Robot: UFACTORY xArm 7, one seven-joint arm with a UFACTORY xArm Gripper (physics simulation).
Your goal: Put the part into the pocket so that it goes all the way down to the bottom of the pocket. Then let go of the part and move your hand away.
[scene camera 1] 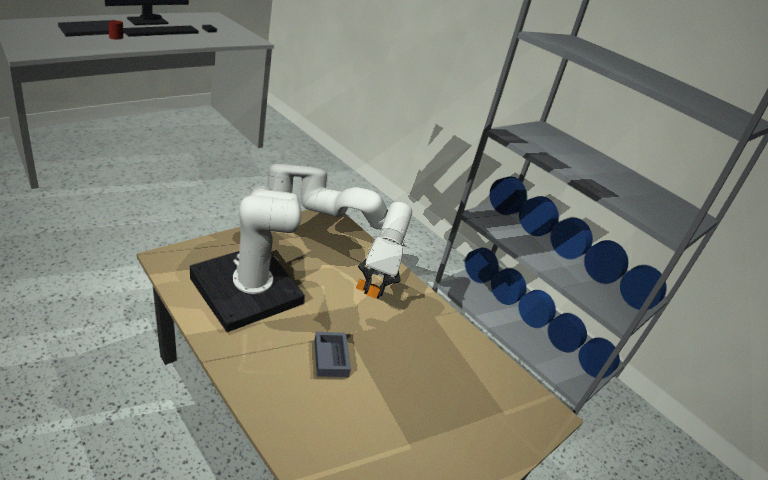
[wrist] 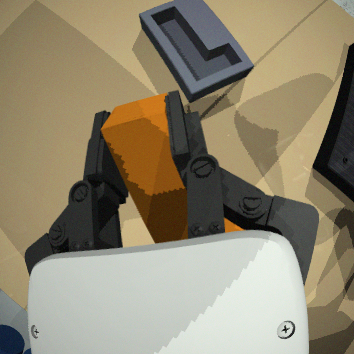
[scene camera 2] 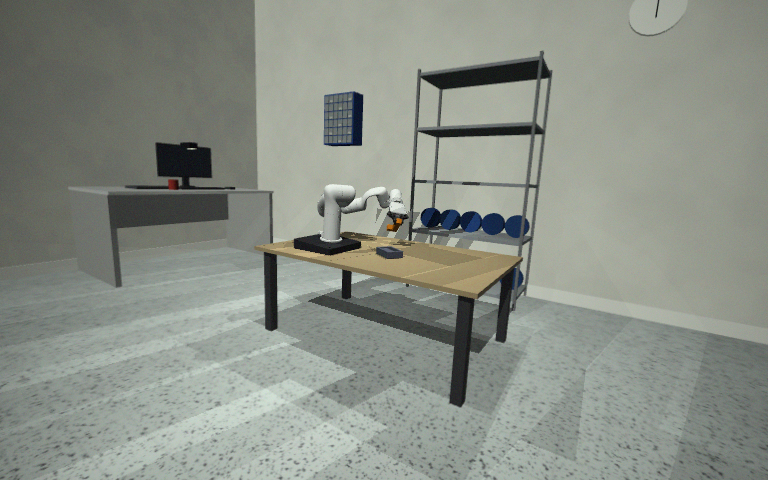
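An orange part is held between the fingers of my gripper, which is shut on it. A side arm of the part shows past the right finger in the wrist view. Part and gripper are in the air above the table, apart from the grey block. The grey block lies on the table. Its pocket is L-shaped, open at the top and empty. In the wrist view the block is beyond the fingertips. The part's far end is hidden by the gripper.
The wooden table bears the arm's black base. A metal shelf rack with blue round things stands behind the table. A desk stands at the back left.
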